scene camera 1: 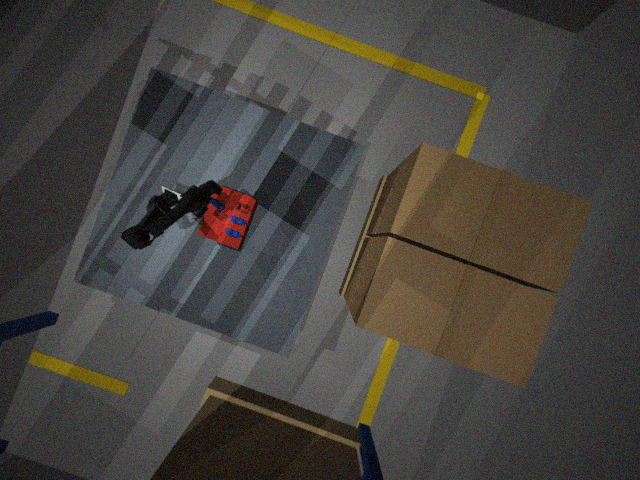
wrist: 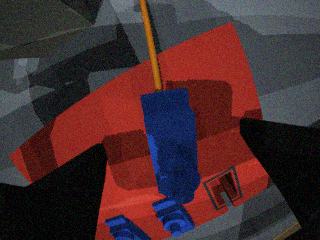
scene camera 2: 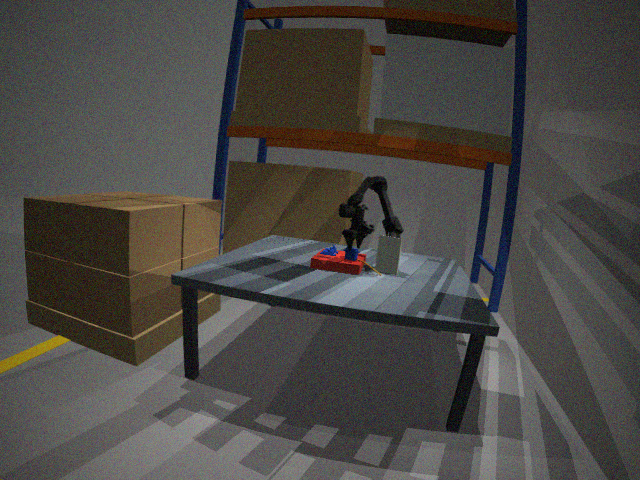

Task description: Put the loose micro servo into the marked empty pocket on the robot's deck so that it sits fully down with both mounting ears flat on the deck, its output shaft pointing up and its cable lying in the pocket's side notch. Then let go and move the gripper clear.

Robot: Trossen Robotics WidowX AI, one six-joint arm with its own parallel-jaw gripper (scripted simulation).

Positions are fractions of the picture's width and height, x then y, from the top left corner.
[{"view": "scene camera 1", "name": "red robot deck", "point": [0.34, 0.47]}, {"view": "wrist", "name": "my gripper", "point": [0.55, 0.58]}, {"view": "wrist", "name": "red robot deck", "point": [0.35, 0.48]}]
